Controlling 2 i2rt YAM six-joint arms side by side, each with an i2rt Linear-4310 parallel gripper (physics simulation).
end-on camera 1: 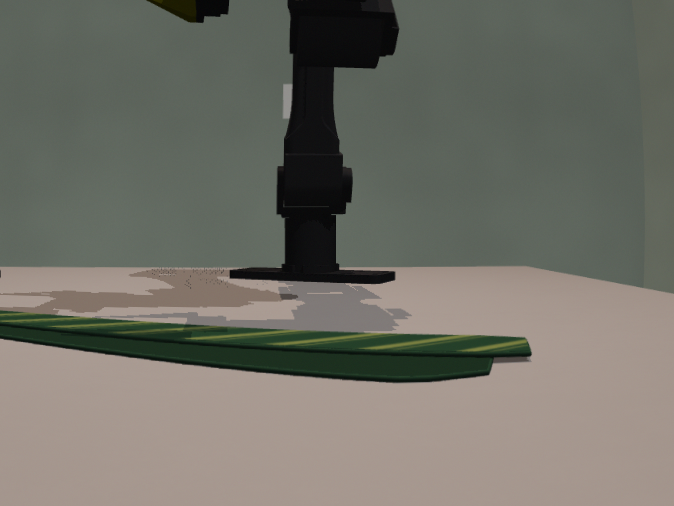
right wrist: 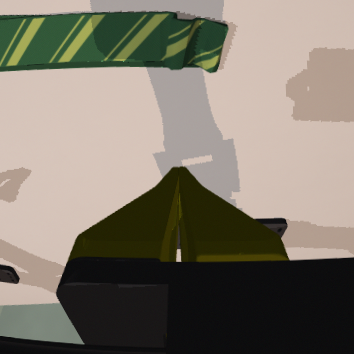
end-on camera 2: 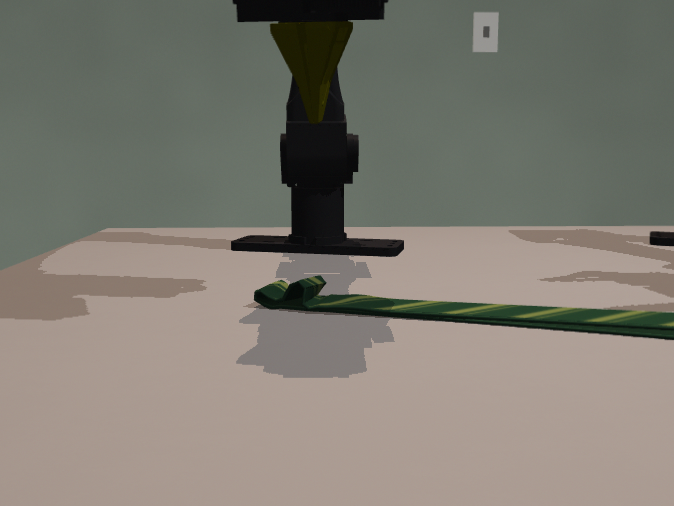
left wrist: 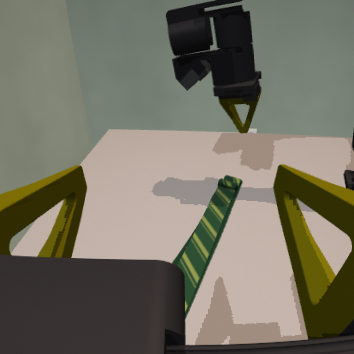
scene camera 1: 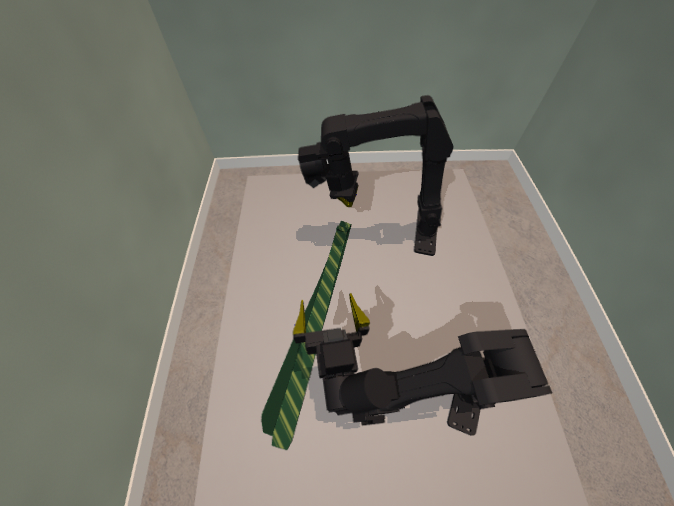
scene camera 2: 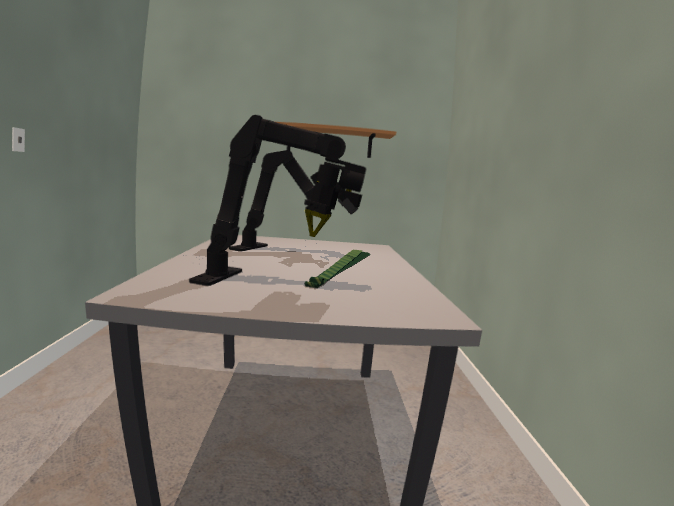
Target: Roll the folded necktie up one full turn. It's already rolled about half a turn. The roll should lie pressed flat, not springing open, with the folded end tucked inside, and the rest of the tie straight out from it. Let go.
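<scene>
A green necktie with yellow stripes [scene camera 1: 325, 284] [scene camera 2: 340, 267] [end-on camera 1: 304, 338] [end-on camera 2: 468, 311] [left wrist: 202, 240] [right wrist: 80, 40] lies folded lengthwise on the table. Its narrow end is bent up and back in a small uneven curl [end-on camera 2: 291, 290] [left wrist: 230, 181] [right wrist: 199, 44], with the folded tip tilted up and a dip beside it. The other end lies flat, its two layers offset. My right gripper [scene camera 1: 350, 205] [scene camera 2: 312, 235] [end-on camera 2: 315, 122] [left wrist: 243, 132] [right wrist: 178, 177] is shut and empty, above the table near the curled end. My left gripper [scene camera 1: 326, 297] [left wrist: 179, 175] is wide open above the tie's middle, with nothing between its fingers.
The pale table [scene camera 1: 435, 468] [scene camera 2: 283, 331] carries both arm bases [scene camera 1: 425, 243] [scene camera 1: 463, 416], to the right of the tie in scene camera 1. An orange-brown shelf [scene camera 2: 348, 129] is on the wall beyond the arms in scene camera 2.
</scene>
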